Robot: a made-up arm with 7 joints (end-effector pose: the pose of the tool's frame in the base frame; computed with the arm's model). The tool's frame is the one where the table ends. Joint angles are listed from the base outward.
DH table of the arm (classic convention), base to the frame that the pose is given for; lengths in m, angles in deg. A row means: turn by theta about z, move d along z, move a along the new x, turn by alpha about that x. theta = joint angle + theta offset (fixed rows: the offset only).
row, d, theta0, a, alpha
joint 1, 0.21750, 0.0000, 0.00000, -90.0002
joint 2, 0.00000, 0.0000, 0.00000, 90.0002
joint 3, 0.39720, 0.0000, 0.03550, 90.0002
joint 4, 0.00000, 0.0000, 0.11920, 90.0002
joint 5, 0.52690, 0.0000, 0.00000, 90.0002
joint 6, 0.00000, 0.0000, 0.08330, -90.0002
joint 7, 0.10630, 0.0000, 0.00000, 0.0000
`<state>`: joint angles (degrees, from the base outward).
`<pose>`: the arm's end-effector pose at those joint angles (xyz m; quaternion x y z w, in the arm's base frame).
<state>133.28 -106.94 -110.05 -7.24 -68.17 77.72 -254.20</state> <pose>-0.1660 0.1945 0.2015 -0.8580 -0.2897 0.4233 0.0293</pose>
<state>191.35 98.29 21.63 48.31 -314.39 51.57 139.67</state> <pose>0.0926 -0.2252 -0.3231 0.6200 0.0071 0.7154 0.3221</pose>
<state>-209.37 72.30 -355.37 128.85 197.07 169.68 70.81</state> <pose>-0.7562 0.4372 0.2419 -0.3384 0.2152 -0.8936 0.2017</pose>
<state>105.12 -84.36 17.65 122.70 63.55 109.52 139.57</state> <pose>-0.0606 -0.7540 0.7139 -0.7248 -0.3925 0.3950 0.4058</pose>
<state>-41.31 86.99 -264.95 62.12 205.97 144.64 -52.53</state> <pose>0.6660 0.1870 0.2317 0.5644 0.5536 -0.2460 0.5609</pose>
